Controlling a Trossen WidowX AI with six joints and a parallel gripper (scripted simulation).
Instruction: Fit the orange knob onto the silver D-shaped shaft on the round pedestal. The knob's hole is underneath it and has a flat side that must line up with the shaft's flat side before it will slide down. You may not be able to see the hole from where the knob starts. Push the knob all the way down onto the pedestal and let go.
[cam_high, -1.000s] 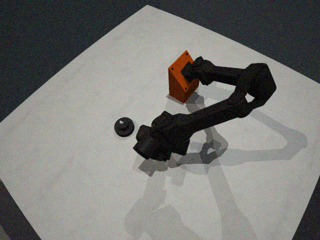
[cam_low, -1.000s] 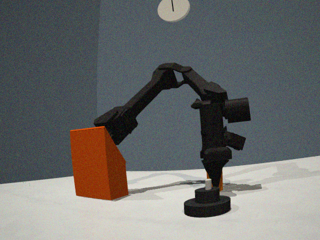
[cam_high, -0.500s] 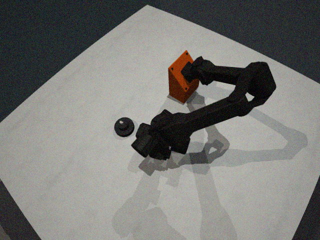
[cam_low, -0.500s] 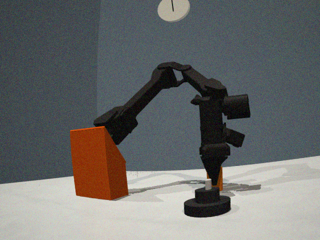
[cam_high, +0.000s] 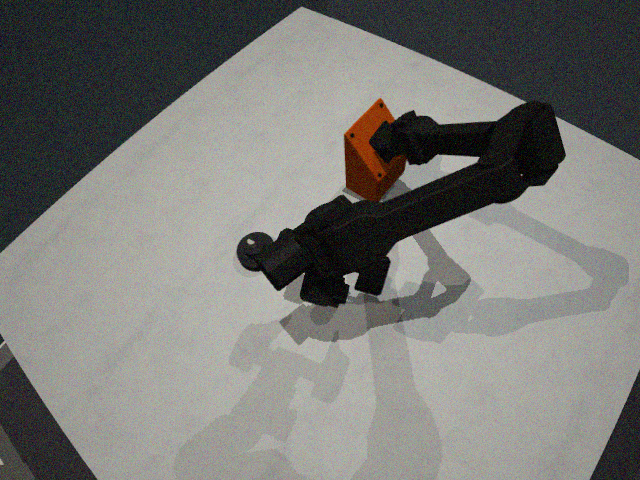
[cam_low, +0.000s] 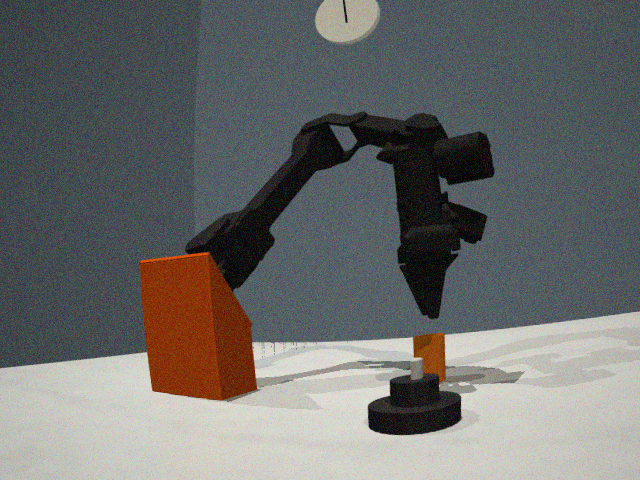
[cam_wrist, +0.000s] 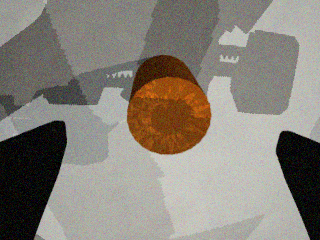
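The orange knob is 40 mm below my gripper tip. Also, from my gripper tip: round dark pedestal: 20 mm ahead, 190 mm to the right, 50 mm below.
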